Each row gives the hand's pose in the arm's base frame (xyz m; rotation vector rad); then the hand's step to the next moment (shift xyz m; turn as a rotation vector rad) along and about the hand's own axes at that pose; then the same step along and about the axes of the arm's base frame.
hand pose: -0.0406 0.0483 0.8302 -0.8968 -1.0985 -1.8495
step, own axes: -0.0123 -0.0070 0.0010 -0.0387 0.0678 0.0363
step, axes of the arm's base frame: -0.0006 0.0064 -0.0126 0.0831 0.0222 0.0043
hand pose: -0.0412 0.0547 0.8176 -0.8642 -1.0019 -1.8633
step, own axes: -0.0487 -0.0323 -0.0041 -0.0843 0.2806 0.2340
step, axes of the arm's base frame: -0.0091 0.0239 -0.0527 0.3270 0.1395 0.1191
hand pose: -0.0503 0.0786 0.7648 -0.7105 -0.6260 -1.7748
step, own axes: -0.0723 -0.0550 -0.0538 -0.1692 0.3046 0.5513
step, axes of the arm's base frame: -0.0433 0.0240 -0.0933 0.4228 0.4126 0.2762
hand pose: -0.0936 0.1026 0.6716 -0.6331 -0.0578 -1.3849
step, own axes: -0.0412 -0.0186 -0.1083 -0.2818 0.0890 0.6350
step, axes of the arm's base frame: -0.0607 -0.0126 -0.0996 0.2270 0.5403 0.3836
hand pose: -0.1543 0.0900 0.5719 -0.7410 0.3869 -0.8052
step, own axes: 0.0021 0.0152 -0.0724 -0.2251 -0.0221 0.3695
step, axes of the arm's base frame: -0.0323 -0.0269 -0.0609 0.0552 0.3267 0.2791
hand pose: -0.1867 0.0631 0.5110 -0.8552 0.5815 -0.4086
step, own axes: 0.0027 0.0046 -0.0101 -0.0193 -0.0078 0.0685
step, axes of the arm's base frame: -0.0038 -0.0046 -0.0097 0.0272 0.0459 0.0477
